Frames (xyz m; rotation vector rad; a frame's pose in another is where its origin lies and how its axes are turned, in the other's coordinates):
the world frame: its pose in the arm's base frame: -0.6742 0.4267 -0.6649 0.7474 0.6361 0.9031
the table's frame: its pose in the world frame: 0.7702 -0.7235 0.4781 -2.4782 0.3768 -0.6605
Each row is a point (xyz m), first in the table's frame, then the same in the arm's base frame.
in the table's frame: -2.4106 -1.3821 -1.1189
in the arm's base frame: -0.9724 -1.0159 0.9963
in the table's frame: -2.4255 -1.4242 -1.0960
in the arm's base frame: -0.9916 -0.9918 1.0359
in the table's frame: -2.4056 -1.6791 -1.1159
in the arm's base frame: -0.9345 -0.9305 1.2783
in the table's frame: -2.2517 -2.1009 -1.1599
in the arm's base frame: -0.7306 -0.7837 1.6530
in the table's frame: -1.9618 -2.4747 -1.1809
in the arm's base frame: -0.4268 -0.5687 1.9458
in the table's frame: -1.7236 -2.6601 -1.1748
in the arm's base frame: -0.2032 -0.4052 2.0658
